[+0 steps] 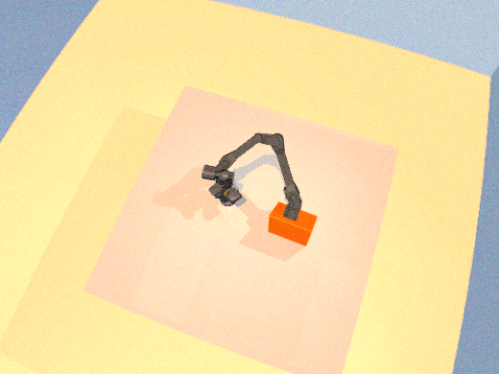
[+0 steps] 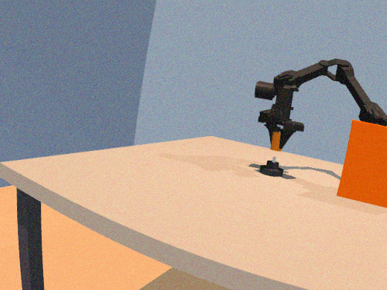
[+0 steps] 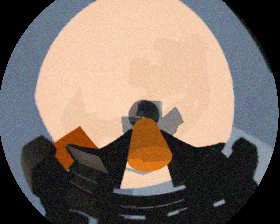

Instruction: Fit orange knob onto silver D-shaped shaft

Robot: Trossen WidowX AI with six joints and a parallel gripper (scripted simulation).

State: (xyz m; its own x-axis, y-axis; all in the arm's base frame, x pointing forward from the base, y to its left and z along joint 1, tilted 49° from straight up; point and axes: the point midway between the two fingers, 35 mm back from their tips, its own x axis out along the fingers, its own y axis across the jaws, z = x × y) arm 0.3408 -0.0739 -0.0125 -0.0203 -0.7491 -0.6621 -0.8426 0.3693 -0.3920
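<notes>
My gripper tip is 3 cm below the orange knob. From my gripper tip the other things lie so: dark round pedestal 6 cm below.
</notes>
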